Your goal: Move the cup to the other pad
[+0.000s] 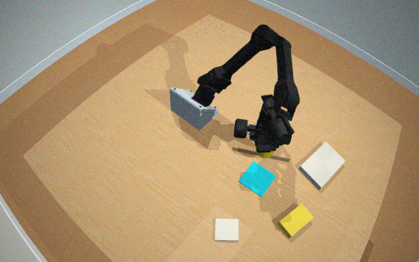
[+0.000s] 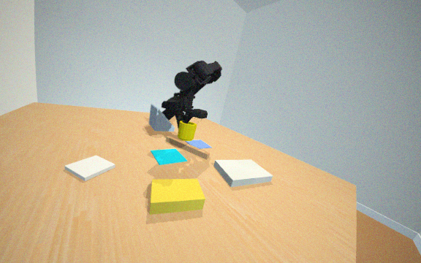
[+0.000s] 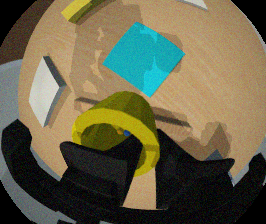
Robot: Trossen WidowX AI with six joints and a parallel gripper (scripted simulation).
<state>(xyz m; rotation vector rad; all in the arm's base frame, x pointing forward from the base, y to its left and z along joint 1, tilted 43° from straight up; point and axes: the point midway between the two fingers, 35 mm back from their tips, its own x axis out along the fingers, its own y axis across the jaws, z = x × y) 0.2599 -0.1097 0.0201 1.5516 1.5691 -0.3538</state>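
The cyan pad lies 5 cm ahead of my gripper tip, 7 cm to the right of it and 9 cm below it. The rest, counted from my gripper tip: large white slab: 27 cm ahead, 11 cm to the left, 7 cm below; then yellow cup: 2 cm ahead, 1 cm to the left; then pale blue pad: 1 cm behind, 13 cm to the left, 9 cm below.
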